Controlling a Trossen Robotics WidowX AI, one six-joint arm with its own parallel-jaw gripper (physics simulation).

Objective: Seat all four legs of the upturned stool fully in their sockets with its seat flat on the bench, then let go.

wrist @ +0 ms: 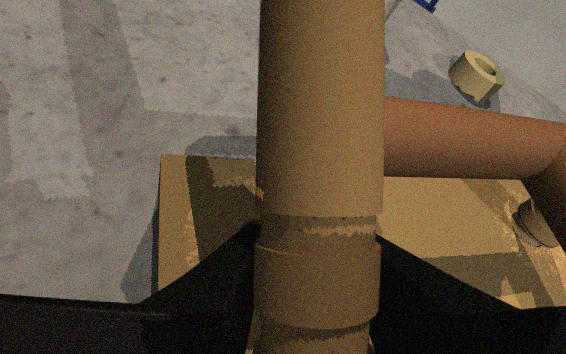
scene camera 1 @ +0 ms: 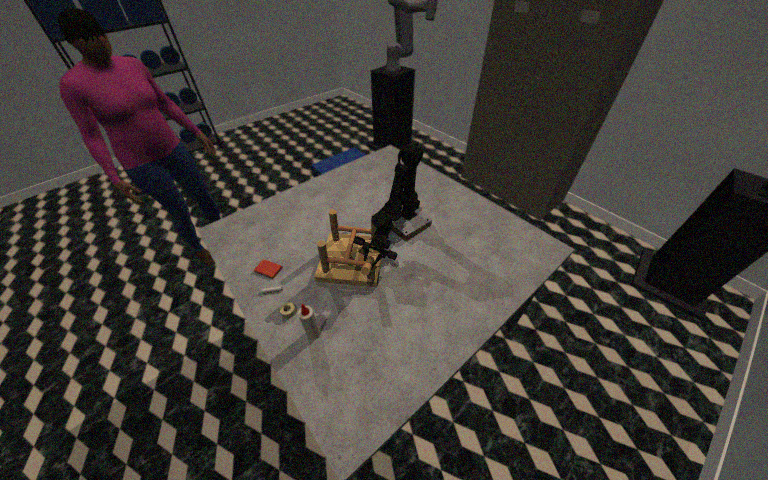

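Where they show: gripper, fingertip midpoint: (wrist: 305, 238); arm's base at its link origin: (scene camera 1: 408, 214).
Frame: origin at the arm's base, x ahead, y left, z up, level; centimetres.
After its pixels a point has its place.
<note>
The upturned stool's wooden seat (scene camera 1: 346, 276) {x 46.1, y 4.6, z -0.8 cm} (wrist: 440, 215) {x 46.0, y 2.4, z -0.9 cm} lies on the grey bench top (scene camera 1: 430, 316) {x 36.6, y 40.3, z -4.1 cm} (wrist: 45, 100) {x 41.1, y 24.2, z -4.1 cm}. Two tan legs, one at the back (scene camera 1: 333, 225) {x 35.7, y -13.1, z 9.7 cm} and one at the left (scene camera 1: 323, 257) {x 50.2, y -2.6, z 9.3 cm}, stand upright in the scene view. Reddish-brown rails (scene camera 1: 346, 261) {x 44.4, y 4.0, z 6.8 cm} (wrist: 460, 140) {x 40.5, y 7.4, z 6.6 cm} link the legs. My gripper (scene camera 1: 376, 255) {x 38.5, y 9.3, z 1.8 cm} (wrist: 305, 238) {x 38.5, y 9.3, z 1.8 cm} is shut on a stool leg (wrist: 321, 125) {x 37.8, y 10.8, z 6.7 cm}, with a black finger on each side of its lower, ringed part. The leg is upright in the wrist view. The fingers hide part of its foot, and socket depth cannot be told.
A red block (scene camera 1: 267, 268) {x 65.0, y -25.8, z -2.8 cm}, a white stick (scene camera 1: 271, 290) {x 70.3, y -14.6, z -2.9 cm}, a tape roll (scene camera 1: 287, 309) {x 71.3, y -3.0, z -3.5 cm} (wrist: 472, 77) {x 68.7, y -0.8, z -2.2 cm} and a white bottle with a red tip (scene camera 1: 307, 322) {x 71.7, y 14.6, z 8.4 cm} are on the bench left and front-left of the stool. A person (scene camera 1: 127, 118) stands beyond the left edge.
</note>
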